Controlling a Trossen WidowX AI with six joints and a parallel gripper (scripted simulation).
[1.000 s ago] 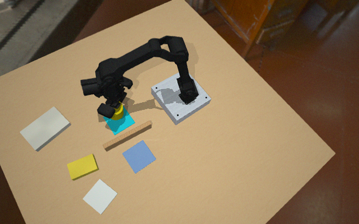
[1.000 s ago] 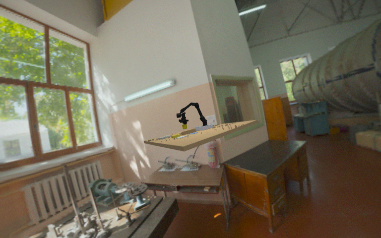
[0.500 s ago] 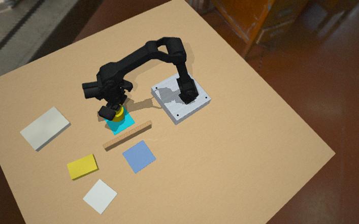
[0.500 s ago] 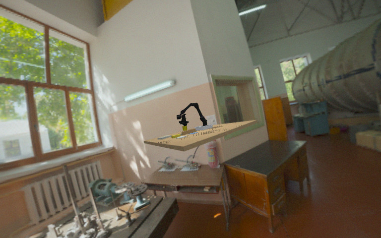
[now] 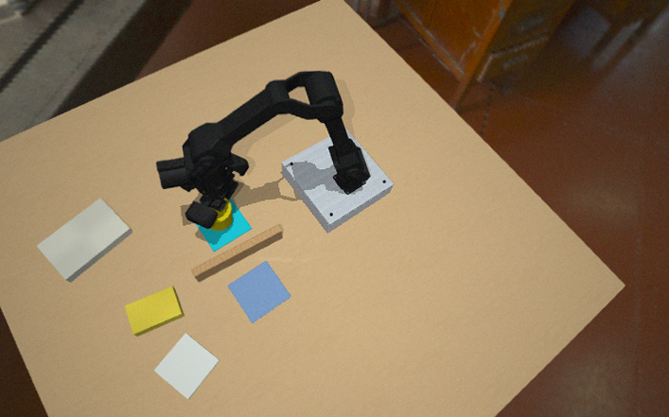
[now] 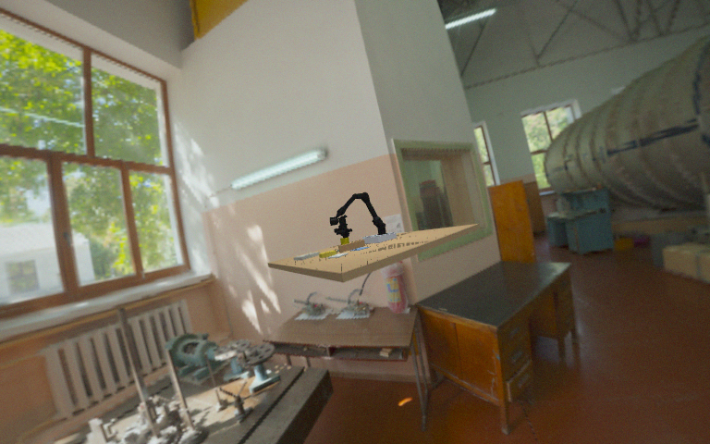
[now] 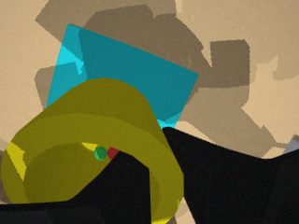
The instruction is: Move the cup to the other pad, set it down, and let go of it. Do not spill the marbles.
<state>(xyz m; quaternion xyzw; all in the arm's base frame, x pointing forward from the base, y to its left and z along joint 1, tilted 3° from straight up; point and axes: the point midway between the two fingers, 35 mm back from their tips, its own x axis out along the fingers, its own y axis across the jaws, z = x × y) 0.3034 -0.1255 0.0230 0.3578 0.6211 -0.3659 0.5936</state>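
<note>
Now: gripper tip 70 mm above the cyan pad, 20 mm short of it and 10 mm to the right of it. Also, from my gripper tip: cup (20 mm ahead, 10 mm to the left); thin wooden bar (120 mm to the left, 40 mm below, 30 mm ahead); red marble (30 mm to the left, 20 mm below, 10 mm ahead).
</note>
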